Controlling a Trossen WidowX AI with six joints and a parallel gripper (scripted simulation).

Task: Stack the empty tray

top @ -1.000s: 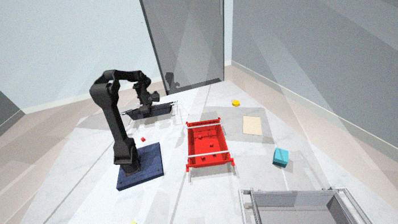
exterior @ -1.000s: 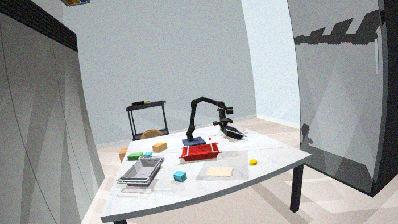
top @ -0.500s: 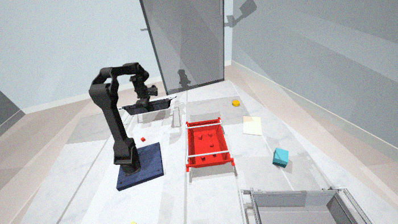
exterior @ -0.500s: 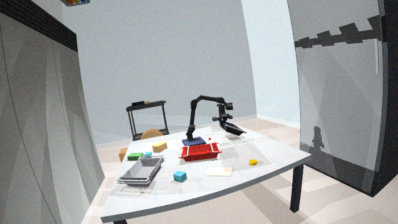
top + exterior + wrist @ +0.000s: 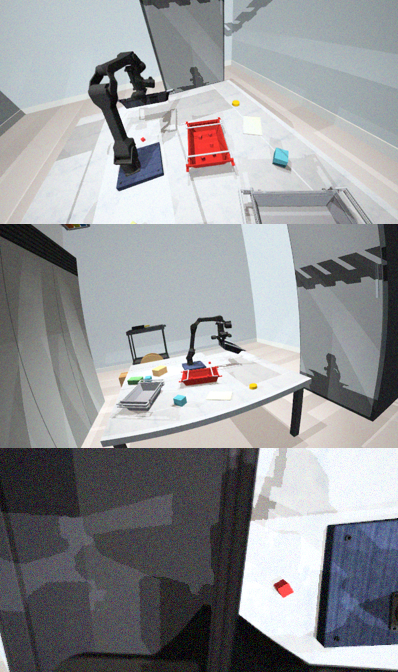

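Now: gripper tip 2 cm short of the black tray, 8 cm to the right of it and 1 cm above it. From my gripper tip the other things lie so: yellow disc: 57 cm ahead, 10 cm to the right, 17 cm below; then cream sheet: 52 cm ahead, 33 cm to the right, 17 cm below.
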